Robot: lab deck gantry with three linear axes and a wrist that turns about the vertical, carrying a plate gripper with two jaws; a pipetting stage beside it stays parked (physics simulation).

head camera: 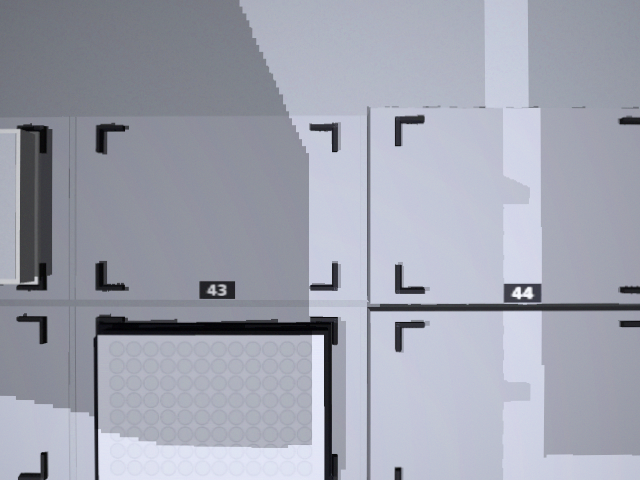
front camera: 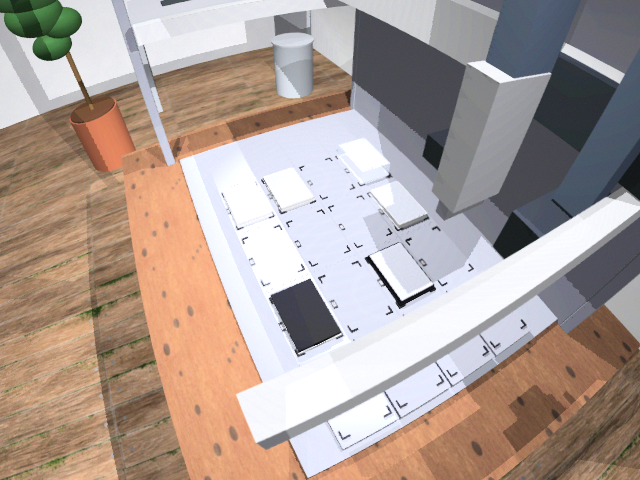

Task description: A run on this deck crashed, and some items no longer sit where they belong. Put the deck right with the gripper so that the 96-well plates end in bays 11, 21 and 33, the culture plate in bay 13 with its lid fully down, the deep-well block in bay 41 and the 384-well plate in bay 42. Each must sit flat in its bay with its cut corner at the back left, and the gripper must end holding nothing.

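Places are measured from the robot's base along level axes (x down, y ahead, z right), in millimetres.
Where they show: robot's base, origin of the base link: (front camera: pixel 223 194).
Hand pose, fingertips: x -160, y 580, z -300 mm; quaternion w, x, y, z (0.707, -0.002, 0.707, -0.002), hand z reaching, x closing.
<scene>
Each offset is from my fingertips to the top centre of the thing. "pt": to the spot under its first point.
In bay 33, a 96-well plate with a pale top and black edges @(pt dx +146, dy -191, dz +42 mm) (front camera: pixel 400 268) (head camera: pixel 206 392) lies between the corner marks, its front part cut off in the head view. A dark-topped plate @(dx +144, dy -189, dz +257 mm) (front camera: pixel 306 315) lies in bay 13. White plates lie in bay 11 @(pt dx +146, dy -499, dz +259 mm) (front camera: pixel 247 205) and bay 21 @(pt dx +146, dy -509, dz +153 mm) (front camera: pixel 287 188). A taller white block @(dx +118, dy -516, dz -64 mm) (front camera: pixel 364 159) stands in bay 41. A white plate @(dx +146, dy -352, dz -64 mm) (front camera: pixel 398 204) (head camera: pixel 7 206) lies in bay 42. Cut corners and lid seating are too washed out to tell. My dark gripper hand (front camera: pixel 522 227) is at the back right; its jaws do not show.
The light-grey housing (front camera: pixel 480 139) hangs over the deck's back edge. A long white beam (front camera: pixel 439 330) crosses the front view and hides part of the deck. Corner marks outline bay 43 @(pt dx +160, dy -188, dz -65 mm) (head camera: pixel 217 206) and bay 44 @(pt dx +146, dy -60, dz -64 mm) (head camera: pixel 454 206). The number labels 43 and 44 show.
</scene>
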